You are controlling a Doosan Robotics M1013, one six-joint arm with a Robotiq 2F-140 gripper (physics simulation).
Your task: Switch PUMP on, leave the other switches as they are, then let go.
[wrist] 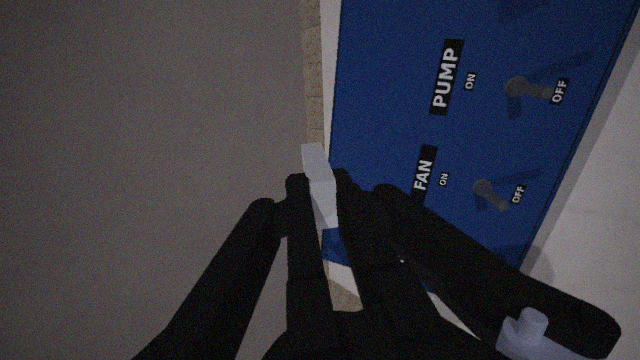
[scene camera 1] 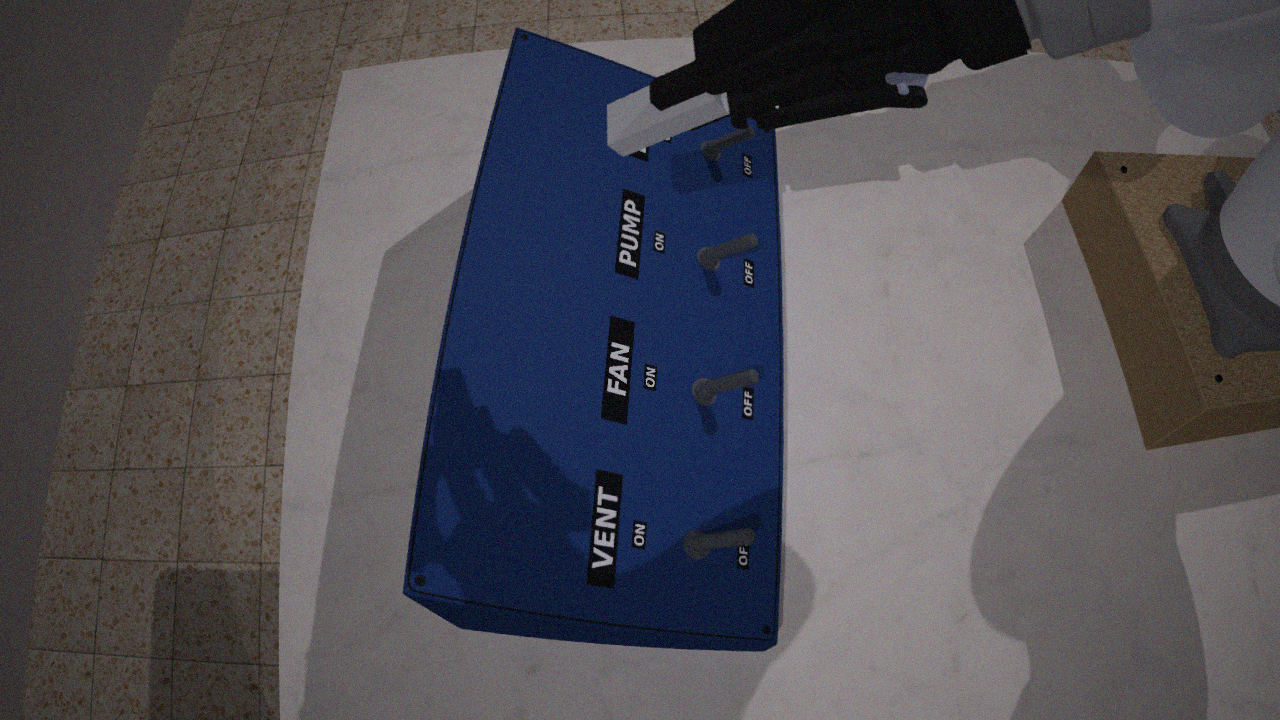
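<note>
The blue switch panel lies on the pale table. The PUMP switch has its lever leaning toward its OFF label. The FAN switch and the VENT switch lean toward OFF too. The top switch also leans toward OFF; its name label is mostly hidden by the gripper. My gripper is shut and empty, its pale fingertips together. In the scene view it hangs above the panel's upper part, beyond the PUMP label, apart from the PUMP lever.
The robot's base stands on a brown wooden block at the right of the scene view. The pale table surrounds the panel. A tiled floor lies beyond the table's left edge. The arm reaches in from the upper right.
</note>
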